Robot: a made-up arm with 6 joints.
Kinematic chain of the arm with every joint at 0, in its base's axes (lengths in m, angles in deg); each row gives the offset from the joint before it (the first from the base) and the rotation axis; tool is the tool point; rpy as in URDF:
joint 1: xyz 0 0 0.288 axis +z
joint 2: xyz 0 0 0 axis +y
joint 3: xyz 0.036 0 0.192 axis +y
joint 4: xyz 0.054 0 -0.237 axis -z
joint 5: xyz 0 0 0 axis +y
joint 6: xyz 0.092 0 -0.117 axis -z
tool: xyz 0 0 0 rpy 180 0 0
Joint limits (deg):
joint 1: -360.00..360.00
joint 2: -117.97..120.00
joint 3: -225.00..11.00
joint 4: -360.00..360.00
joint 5: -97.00..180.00
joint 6: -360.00..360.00
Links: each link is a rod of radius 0.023 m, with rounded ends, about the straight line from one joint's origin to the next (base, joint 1, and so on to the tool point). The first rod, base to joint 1, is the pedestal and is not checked.
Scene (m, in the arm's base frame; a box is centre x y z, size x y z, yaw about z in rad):
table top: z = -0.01
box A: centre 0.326 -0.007 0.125 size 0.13 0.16 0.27 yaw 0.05
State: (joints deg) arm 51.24 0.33 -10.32 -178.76 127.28 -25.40
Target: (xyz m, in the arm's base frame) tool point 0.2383 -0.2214 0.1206
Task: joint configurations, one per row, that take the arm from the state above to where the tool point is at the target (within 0.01 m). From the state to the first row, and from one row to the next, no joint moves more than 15 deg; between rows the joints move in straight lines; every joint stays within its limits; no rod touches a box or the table.
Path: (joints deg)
1: 37.80 -7.49 -16.25 -173.89 114.70 -15.79
2: 24.35 -15.31 -22.18 -169.02 102.13 -6.19
3: 10.91 -23.13 -28.10 -164.15 89.55 3.42
4: -2.54 -30.95 -34.03 -159.28 76.97 13.02
5: -15.98 -38.77 -39.96 -154.40 64.40 22.63
6: -29.42 -46.59 -45.89 -149.53 51.82 32.23
7: -42.87 -54.41 -51.82 -144.66 39.24 41.84
8: -41.34 -40.92 -49.75 -146.09 49.37 32.23
9: -39.81 -27.43 -47.69 -147.51 59.49 22.63
10: -38.28 -13.94 -45.62 -148.94 69.62 13.02
11: -36.75 -0.45 -43.56 -150.37 79.74 3.42
12: -35.22 13.04 -41.49 -151.79 89.87 -6.19
13: -33.69 26.53 -39.43 -153.22 99.99 -15.79
14: -32.16 40.02 -37.36 -154.65 110.12 -25.40

